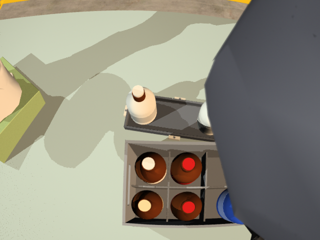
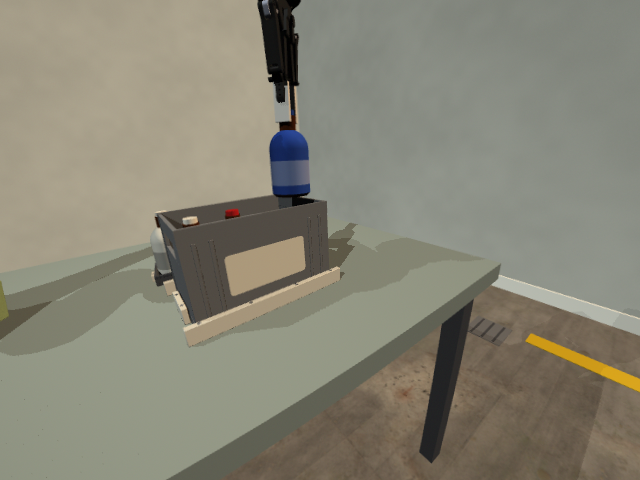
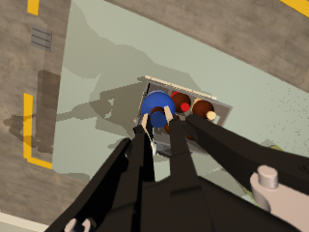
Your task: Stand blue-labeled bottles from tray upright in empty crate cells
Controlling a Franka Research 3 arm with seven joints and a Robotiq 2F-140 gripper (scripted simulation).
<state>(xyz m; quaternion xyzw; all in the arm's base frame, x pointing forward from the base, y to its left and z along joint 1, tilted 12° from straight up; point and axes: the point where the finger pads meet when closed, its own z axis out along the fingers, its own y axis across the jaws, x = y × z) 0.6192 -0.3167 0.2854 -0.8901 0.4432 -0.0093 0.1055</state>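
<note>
My gripper is now 90 mm above the blue-labeled bottle. Round my hand: grey crate (270 mm below, 90 mm behind, 40 mm to the left); cream-labeled bottle (270 mm below, 250 mm to the left, 210 mm behind); dark tray (340 mm below, 240 mm to the left, 120 mm behind).
</note>
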